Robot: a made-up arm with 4 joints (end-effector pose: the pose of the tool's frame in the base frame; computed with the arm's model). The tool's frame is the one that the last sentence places.
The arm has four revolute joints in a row. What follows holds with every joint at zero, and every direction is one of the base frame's. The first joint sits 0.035 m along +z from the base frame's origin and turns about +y. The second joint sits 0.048 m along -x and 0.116 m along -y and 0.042 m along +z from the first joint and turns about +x. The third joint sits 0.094 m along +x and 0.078 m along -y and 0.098 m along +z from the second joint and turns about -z. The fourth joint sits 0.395 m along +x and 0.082 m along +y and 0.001 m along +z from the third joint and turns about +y. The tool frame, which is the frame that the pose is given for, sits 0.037 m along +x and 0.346 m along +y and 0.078 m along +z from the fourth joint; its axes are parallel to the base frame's.
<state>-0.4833 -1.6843 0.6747 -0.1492</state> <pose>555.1 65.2 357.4 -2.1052 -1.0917 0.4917</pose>
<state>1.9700 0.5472 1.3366 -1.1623</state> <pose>-189.9 -464.0 -471.8 -1.6933 0.3167 -1.0154</pose>
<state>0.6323 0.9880 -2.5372 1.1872</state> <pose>-500.5 -280.6 355.5 -0.2210 0.0866 2.0340</pose>
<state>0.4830 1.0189 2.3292 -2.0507</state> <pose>-65.2 -510.3 -400.2 -1.5850 -0.5435 -0.7440</pose>
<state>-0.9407 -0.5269 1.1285 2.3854</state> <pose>203.6 -345.9 645.6 1.4872 0.9204 0.3776</pose>
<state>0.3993 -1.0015 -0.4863 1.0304</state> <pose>116.7 257.5 -385.9 -2.1777 0.9096 -1.3061</pose>
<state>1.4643 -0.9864 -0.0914 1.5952</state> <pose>-199.1 150.0 -466.0 3.1391 0.0343 -2.1525</pose>
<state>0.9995 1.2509 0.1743 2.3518</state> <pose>546.6 -48.0 -253.4 2.7053 -0.5529 2.1493</pose>
